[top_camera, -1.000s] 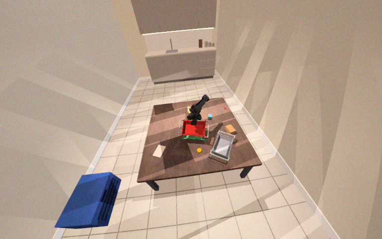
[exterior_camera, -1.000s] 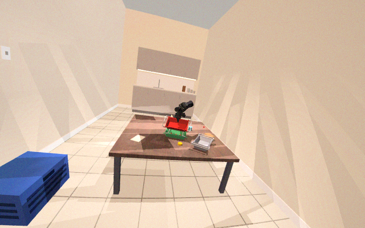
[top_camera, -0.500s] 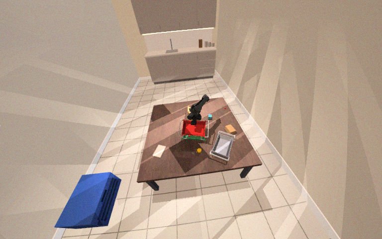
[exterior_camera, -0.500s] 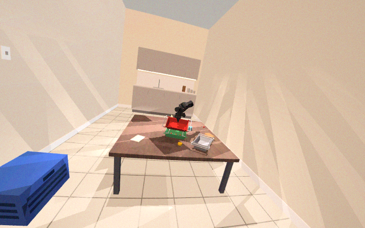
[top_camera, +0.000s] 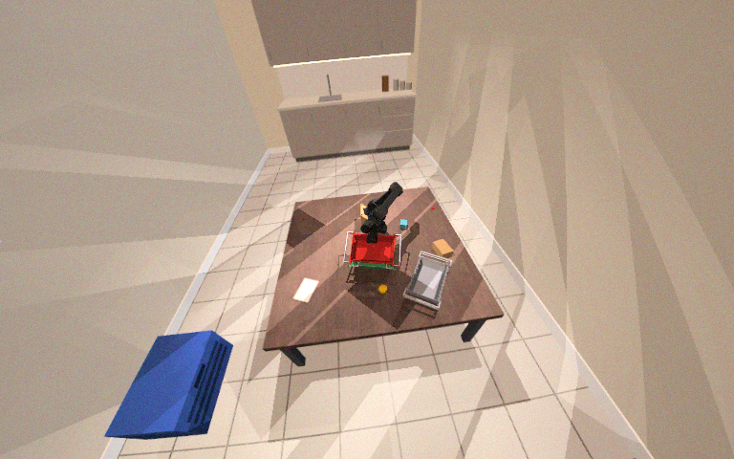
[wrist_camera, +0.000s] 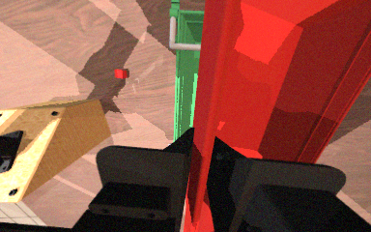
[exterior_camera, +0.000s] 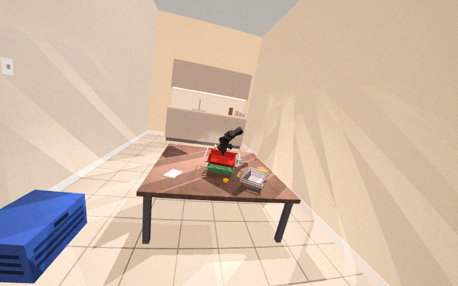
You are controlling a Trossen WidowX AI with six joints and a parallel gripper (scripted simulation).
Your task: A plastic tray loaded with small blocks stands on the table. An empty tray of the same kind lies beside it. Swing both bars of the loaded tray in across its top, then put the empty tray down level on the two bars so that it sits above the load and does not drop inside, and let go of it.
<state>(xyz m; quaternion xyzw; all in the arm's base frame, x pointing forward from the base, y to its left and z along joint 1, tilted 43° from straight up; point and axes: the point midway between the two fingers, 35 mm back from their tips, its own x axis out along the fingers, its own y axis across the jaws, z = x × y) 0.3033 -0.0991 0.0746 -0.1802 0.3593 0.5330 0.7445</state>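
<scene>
Right now my gripper tip is 8 cm short of the red tray and 3 cm to the left of it. From my gripper tip the other things lie so: cyan cube (29 cm to the left, 22 cm behind, 13 cm below); small red block (15 cm below, 14 cm behind, 10 cm to the left); yellow disc (28 cm ahead, 15 cm below, 2 cm to the right).
</scene>
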